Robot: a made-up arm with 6 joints.
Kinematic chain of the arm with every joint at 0, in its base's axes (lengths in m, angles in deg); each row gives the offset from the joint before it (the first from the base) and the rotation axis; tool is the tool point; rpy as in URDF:
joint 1: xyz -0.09 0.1 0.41 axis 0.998 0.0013 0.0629
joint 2: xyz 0 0.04 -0.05 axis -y
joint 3: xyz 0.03 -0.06 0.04 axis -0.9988 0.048 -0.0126
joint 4: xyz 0.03 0.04 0 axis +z
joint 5: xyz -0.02 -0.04 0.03 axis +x
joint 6: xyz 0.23 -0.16 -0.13 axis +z
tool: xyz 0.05 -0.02 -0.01 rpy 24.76 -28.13 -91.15
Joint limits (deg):
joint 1: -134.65..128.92
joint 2: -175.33..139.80
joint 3: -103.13..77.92
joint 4: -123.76..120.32
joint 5: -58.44..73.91
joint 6: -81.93..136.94
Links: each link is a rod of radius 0.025 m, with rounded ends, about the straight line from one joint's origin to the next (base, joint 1, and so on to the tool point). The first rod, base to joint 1, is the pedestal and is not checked.
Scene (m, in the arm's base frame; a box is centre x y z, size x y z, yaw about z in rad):
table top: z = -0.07
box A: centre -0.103 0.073 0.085 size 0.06 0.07 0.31 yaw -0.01
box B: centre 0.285 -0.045 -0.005 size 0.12 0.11 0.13 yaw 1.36
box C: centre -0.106 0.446 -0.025 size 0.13 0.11 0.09 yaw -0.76
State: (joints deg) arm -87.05 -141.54 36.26 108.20 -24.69 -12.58
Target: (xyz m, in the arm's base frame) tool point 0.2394 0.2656 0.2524
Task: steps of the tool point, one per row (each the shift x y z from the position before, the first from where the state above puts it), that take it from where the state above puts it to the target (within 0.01 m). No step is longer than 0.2 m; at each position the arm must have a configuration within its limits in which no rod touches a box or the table.
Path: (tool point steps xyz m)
1: 0.0544 -0.1049 -0.0384
2: 0.0805 -0.0900 -0.0138
3: 0.0984 -0.0616 0.0062
4: 0.1049 -0.0242 0.0182
5: 0.0988 0.1058 -0.0452
6: 0.0855 0.1318 0.0071
7: 0.0636 0.1281 0.0683
8: 0.0356 0.0919 0.1220

